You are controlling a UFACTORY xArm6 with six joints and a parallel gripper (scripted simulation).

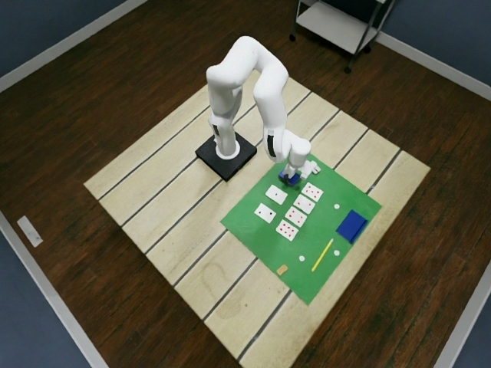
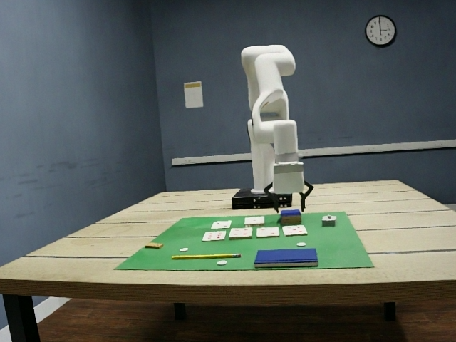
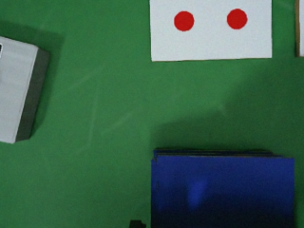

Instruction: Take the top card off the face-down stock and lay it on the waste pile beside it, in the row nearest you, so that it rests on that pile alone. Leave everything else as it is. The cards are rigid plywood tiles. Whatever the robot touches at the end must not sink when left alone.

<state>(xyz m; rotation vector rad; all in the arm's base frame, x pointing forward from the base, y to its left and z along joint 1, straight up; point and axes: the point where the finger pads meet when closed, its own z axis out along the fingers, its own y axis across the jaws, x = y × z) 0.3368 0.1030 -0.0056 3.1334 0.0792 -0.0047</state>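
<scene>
The face-up card lies 30 mm ahead of my hand, 230 mm to the right of it and 40 mm below it. The rest, counted from my hand: yellow pencil 350 mm ahead, 210 mm to the right, 40 mm below; then green mat 160 mm ahead, 110 mm to the right, 60 mm below; then grey block 70 mm ahead, 120 mm to the left, 30 mm below.
</scene>
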